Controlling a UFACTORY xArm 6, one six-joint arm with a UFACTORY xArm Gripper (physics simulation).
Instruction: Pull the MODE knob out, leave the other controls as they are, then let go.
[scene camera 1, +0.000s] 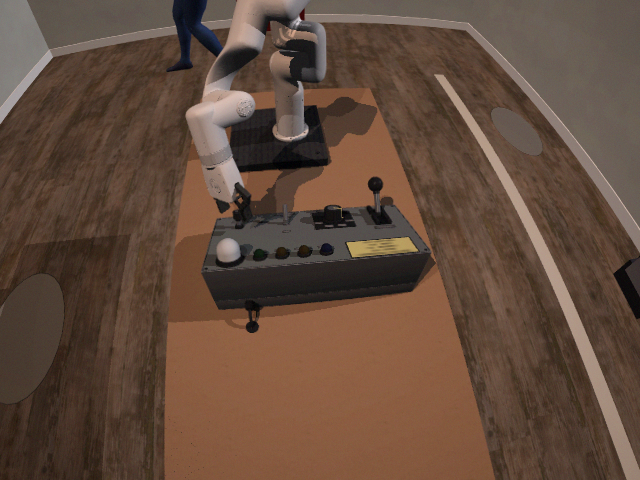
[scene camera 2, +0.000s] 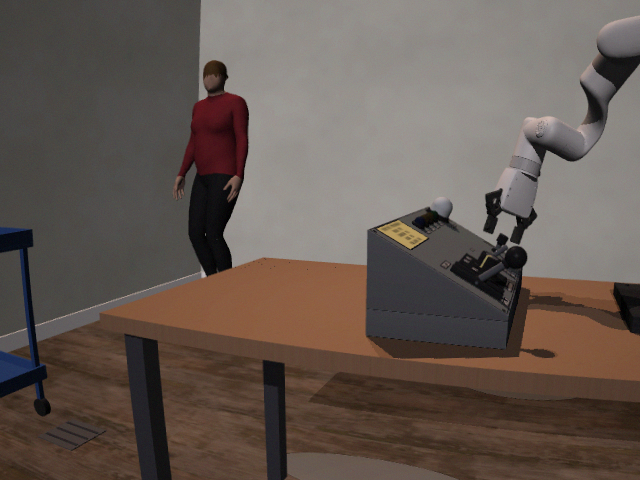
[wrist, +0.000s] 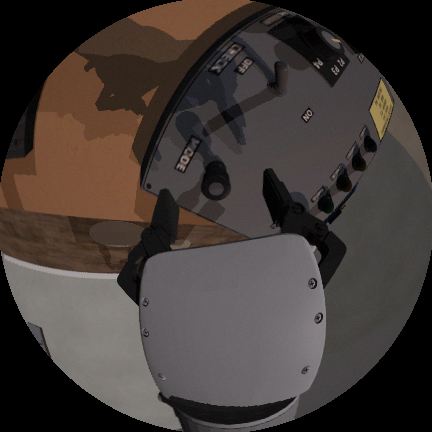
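Where they show: gripper, fingertip midpoint: (scene camera 1: 236, 215) (scene camera 2: 501, 238) (wrist: 216, 188); arm's base at its link origin: (scene camera 1: 290, 131).
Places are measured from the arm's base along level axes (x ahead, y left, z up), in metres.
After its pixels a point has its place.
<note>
The grey sloped console (scene camera 1: 315, 281) @[x 0.644, y 0.023, z 0.080 m] (scene camera 2: 408, 289) @[x 0.564, y 0.279, z 0.061 m] (wrist: 280, 140) @[x 0.499, y -0.083, z 0.083 m] stands on the table. The black round MODE knob (scene camera 2: 501, 239) @[x 0.450, y -0.141, z 0.097 m] (wrist: 216, 186) @[x 0.443, y -0.151, z 0.106 m] stands up from its panel, beside the MODE label (wrist: 187, 155) @[x 0.434, y -0.154, z 0.049 m]. How far out it is, I cannot tell exactly. My gripper (scene camera 1: 233, 210) @[x 0.452, y -0.157, z 0.099 m] (scene camera 2: 502, 235) @[x 0.452, y -0.157, z 0.099 m] (wrist: 216, 188) @[x 0.452, y -0.157, z 0.099 m] is open and empty. In the wrist view its fingers lie to either side of the knob, apart from it. In scene camera 2 the fingertips hang a little above the knob. In scene camera 1 the fingers partly hide the knob area.
Near the knob are a toggle lever (scene camera 1: 285, 214) @[x 0.451, y -0.033, z 0.086 m] (wrist: 280, 77) @[x 0.440, y -0.039, z 0.091 m] and several small buttons (scene camera 1: 281, 252) @[x 0.612, y -0.047, z 0.158 m] (wrist: 344, 181) @[x 0.594, y -0.047, z 0.147 m]. A white dome (scene camera 1: 227, 250) @[x 0.615, y -0.158, z 0.184 m] (scene camera 2: 442, 206) @[x 0.594, y -0.136, z 0.168 m], a rotary selector (scene camera 1: 333, 212) @[x 0.467, y 0.085, z 0.102 m] and a ball-topped lever (scene camera 1: 375, 184) @[x 0.403, y 0.201, z 0.129 m] (scene camera 2: 515, 257) @[x 0.390, y 0.225, z 0.119 m] also rise from the console. A person (scene camera 2: 219, 134) stands beyond the table.
</note>
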